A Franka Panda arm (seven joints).
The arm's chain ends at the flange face. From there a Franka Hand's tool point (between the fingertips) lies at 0.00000 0.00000 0.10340 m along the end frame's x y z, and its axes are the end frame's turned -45 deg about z.
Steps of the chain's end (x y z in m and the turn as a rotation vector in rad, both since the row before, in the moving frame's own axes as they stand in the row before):
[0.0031, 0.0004, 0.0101, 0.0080, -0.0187, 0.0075]
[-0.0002, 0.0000, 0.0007, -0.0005, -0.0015, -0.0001]
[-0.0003, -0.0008, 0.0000, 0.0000, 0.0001, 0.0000]
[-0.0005, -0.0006, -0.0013, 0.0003, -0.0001, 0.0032]
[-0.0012, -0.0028, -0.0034, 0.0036, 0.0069, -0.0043]
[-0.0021, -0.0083, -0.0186, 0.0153, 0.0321, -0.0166]
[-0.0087, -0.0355, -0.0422, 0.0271, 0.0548, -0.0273]
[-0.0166, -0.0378, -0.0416, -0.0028, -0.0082, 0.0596]
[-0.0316, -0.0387, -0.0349, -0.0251, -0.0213, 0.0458]
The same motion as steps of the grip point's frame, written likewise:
[0.0011, 0.0005, 0.0101, 0.0189, -0.0076, 0.0075]
[-0.0003, -0.0002, 0.0007, 0.0007, -0.0014, -0.0001]
[0.0004, -0.0008, 0.0000, -0.0001, 0.0001, 0.0000]
[0.0001, -0.0008, -0.0013, 0.0003, 0.0001, 0.0032]
[0.0019, -0.0026, -0.0034, -0.0023, 0.0074, -0.0043]
[0.0079, -0.0062, -0.0187, -0.0119, 0.0335, -0.0166]
[0.0250, -0.0293, -0.0424, -0.0196, 0.0579, -0.0273]
[0.0142, -0.0389, -0.0416, 0.0038, -0.0078, 0.0596]
[0.0016, -0.0495, -0.0350, -0.0027, -0.0328, 0.0458]

